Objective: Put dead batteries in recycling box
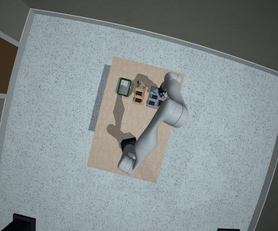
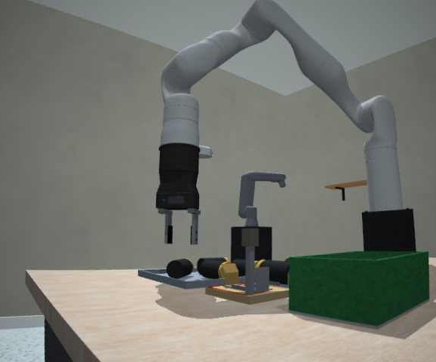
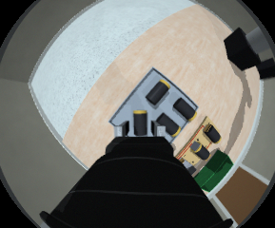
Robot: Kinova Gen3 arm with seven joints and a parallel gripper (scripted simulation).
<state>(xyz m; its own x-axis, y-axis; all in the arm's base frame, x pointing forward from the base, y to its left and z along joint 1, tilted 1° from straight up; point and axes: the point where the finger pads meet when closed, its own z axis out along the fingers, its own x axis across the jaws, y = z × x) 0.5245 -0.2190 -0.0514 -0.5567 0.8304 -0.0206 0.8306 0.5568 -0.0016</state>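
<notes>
The grey tray lies 40 mm behind my hand, 20 mm to the left of it and 80 mm below it. The rest, counted from my hand: green recycling box: 10 mm ahead, 360 mm to the left, 70 mm below.
</notes>
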